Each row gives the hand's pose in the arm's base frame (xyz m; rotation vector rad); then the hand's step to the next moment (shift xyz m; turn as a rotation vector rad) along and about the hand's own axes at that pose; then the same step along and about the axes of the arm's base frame.
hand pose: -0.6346 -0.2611 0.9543 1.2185 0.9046 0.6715
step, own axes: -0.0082 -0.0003 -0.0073 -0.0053 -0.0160 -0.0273
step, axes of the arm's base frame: -0.0104 -0.0034 0.0009 -0.0268 0.0052 -0.0168
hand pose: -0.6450 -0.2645 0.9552 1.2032 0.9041 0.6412
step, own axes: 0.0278 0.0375 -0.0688 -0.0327 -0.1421 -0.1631
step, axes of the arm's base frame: -0.0433 0.0673 0.0226 -0.1627 0.0182 -0.1452
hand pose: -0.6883 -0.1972 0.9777 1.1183 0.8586 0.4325
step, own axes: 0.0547 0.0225 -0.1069 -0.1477 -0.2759 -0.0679
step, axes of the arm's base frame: -0.0473 0.1110 -0.0188 -0.1735 -0.1723 -0.2067
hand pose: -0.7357 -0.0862 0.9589 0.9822 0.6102 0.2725
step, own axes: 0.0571 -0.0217 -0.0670 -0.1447 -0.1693 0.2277
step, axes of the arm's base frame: 0.0047 0.0621 -0.0659 0.0105 -0.3183 0.0020
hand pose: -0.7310 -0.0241 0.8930 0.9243 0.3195 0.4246
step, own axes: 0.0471 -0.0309 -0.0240 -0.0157 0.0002 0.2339
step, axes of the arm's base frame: 0.0371 0.0231 -0.0429 0.0893 -0.1706 0.1337
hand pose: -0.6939 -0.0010 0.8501 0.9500 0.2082 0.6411
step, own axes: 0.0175 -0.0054 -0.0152 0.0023 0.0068 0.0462
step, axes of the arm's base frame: 0.0096 0.0186 -0.0113 0.0191 -0.0277 0.0325
